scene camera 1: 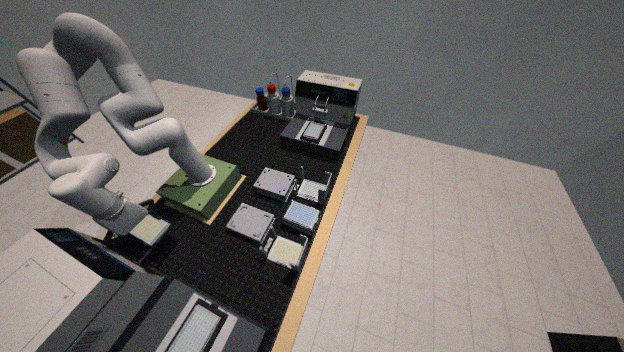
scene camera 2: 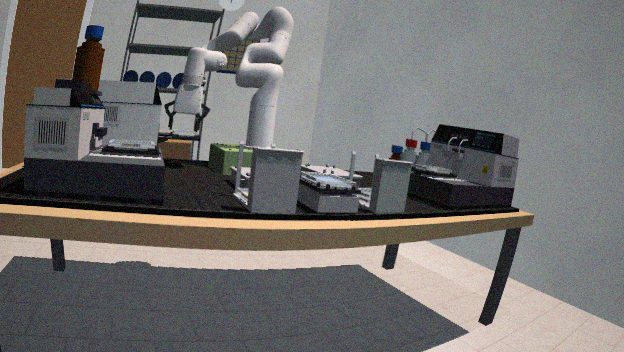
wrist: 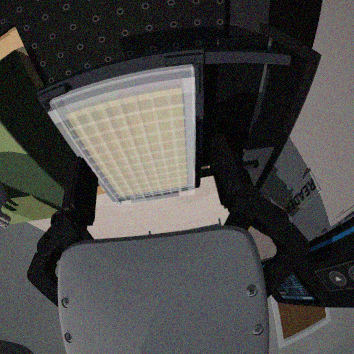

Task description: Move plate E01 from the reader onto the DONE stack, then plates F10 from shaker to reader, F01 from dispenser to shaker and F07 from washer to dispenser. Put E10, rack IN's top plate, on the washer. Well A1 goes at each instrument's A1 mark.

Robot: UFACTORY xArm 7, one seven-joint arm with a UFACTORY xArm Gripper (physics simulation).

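Frame: origin at the arm's base, x back, y left, z down, level; centimetres.
Seen in the pictures: gripper, between the fingertips: [scene camera 1: 146, 229] [scene camera 2: 183, 130] [wrist: 147, 156]; arm's base, origin of its link: [scene camera 1: 203, 175].
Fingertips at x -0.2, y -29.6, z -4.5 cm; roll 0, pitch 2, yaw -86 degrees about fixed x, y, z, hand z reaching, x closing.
Pixels of each thing's top centre, then the offset from my fingertips to it. "*": a spot on its surface instead.
- clear-rimmed plate with pale yellow wells, centre of its top: [wrist: 139, 164] [scene camera 2: 184, 130] [scene camera 1: 147, 226] dx +0.6, dy +0.8, dz +0.0 cm
- plate with blue wells, centre of its top: [scene camera 2: 327, 176] [scene camera 1: 301, 213] dx -51.3, dy +26.1, dz +5.3 cm
- rack, a spot on its surface: [scene camera 2: 276, 180] * dx -57.3, dy +10.6, dz +5.5 cm
- yellow plate, centre of its top: [scene camera 1: 287, 251] dx -50.4, dy +11.1, dz +10.0 cm
A clear-rimmed plate with pale yellow wells [scene camera 1: 151, 229] [scene camera 2: 185, 134] [wrist: 135, 140] lies on the dark extended tray of the reader, whose READER label [wrist: 302, 196] shows in the wrist view. My gripper [scene camera 1: 132, 224] [scene camera 2: 187, 128] [wrist: 147, 156] is open above the plate's near end, its dark fingers apart to either side with nothing between them. A plate with blue wells [scene camera 1: 301, 215] [scene camera 2: 327, 181] sits on a low block between two racks. Pale plates sit on the instrument with the amber bottle [scene camera 1: 196, 327] [scene camera 2: 131, 145] and on the instrument beside the bottles [scene camera 1: 314, 131]. Plate labels are not legible.
A rack [scene camera 2: 276, 180] holds a yellow plate [scene camera 1: 286, 251]; another rack [scene camera 2: 390, 186] has a pale, ribbed surface [scene camera 1: 312, 190]. Two grey blocks [scene camera 1: 275, 182] [scene camera 1: 250, 221] stand inward of them. The green arm base [scene camera 1: 220, 192] is beside the reader, whose dark screen [scene camera 1: 87, 252] stands close to the gripper.
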